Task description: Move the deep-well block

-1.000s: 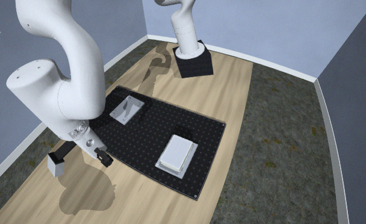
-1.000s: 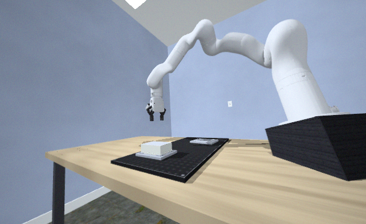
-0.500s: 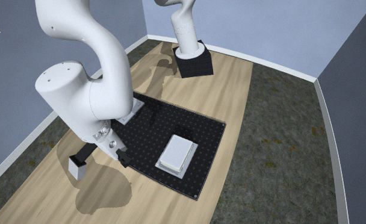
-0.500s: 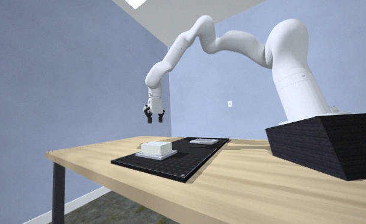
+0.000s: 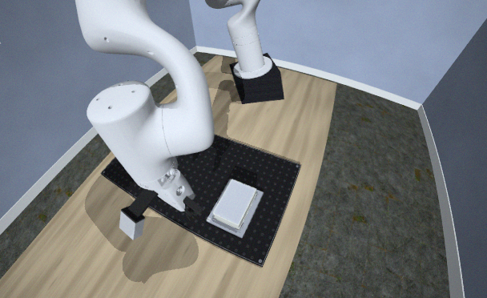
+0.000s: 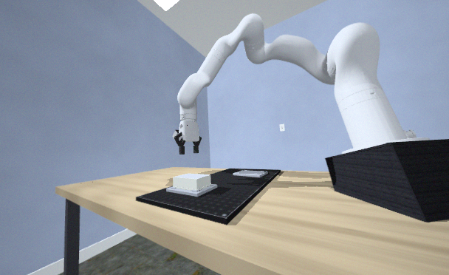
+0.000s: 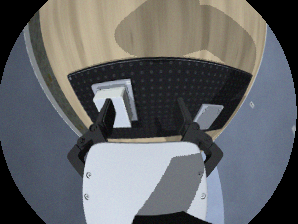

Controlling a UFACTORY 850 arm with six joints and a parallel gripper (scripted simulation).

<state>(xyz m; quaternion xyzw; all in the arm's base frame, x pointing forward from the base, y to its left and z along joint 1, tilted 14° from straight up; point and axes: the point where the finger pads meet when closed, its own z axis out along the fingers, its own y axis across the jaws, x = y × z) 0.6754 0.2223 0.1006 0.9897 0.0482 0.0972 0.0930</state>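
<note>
The white deep-well block lies 120 mm behind my hand, 80 mm to the left of it and 120 mm below it. Round my hand: plate nest N2: 180 mm behind, 290 mm to the right, 140 mm below; plate nest N1: 120 mm behind, 80 mm to the left, 140 mm below.
</note>
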